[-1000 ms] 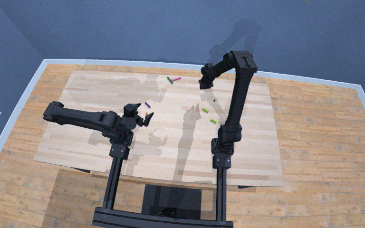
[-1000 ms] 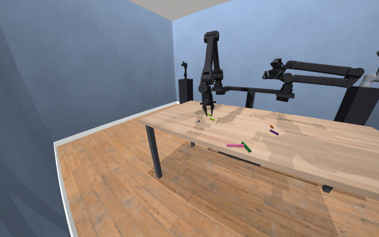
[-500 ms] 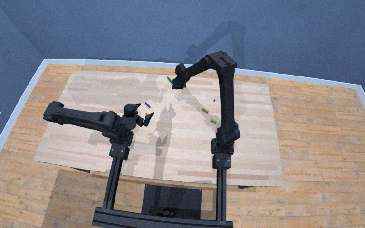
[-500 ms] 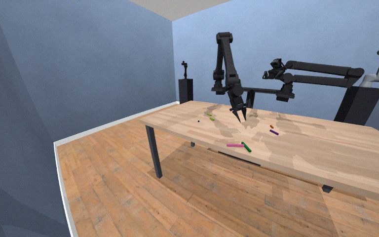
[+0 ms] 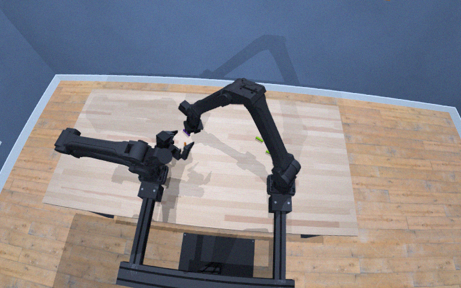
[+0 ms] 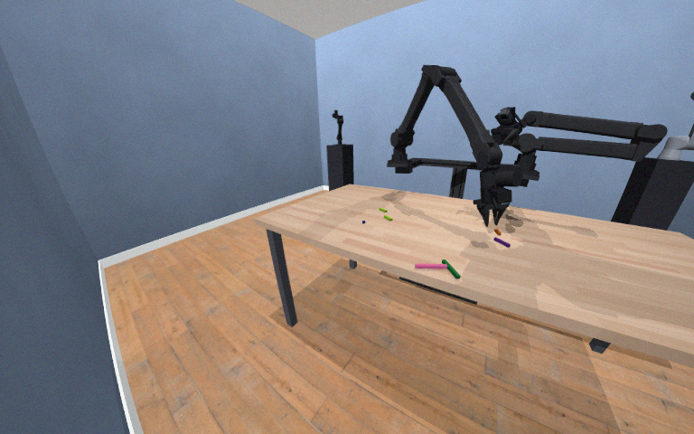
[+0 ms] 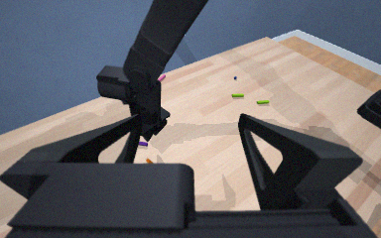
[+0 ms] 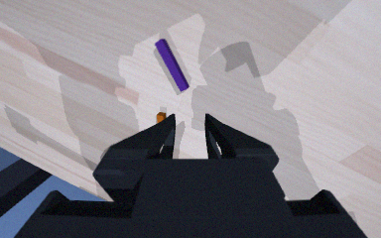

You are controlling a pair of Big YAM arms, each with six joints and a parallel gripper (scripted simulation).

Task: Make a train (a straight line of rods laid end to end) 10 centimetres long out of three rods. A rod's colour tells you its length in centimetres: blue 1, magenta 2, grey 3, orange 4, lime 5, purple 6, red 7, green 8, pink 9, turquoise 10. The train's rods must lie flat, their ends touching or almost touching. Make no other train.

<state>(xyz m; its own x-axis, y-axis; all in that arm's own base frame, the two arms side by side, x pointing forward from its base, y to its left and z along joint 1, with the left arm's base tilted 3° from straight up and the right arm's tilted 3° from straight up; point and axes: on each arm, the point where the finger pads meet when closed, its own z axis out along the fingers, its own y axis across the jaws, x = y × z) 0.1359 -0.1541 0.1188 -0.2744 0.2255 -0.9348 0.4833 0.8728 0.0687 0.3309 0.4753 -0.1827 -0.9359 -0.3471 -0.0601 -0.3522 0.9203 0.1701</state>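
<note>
My right hand is 60 mm past the orange rod, 40 mm to the right of it and 50 mm above it. Also, from my right hand: green rod 290 mm ahead, 100 mm to the right, 50 mm below; then pink rod 300 mm ahead, 150 mm to the right, 50 mm below; then purple rod 30 mm ahead, 50 mm to the left, 50 mm below.
</note>
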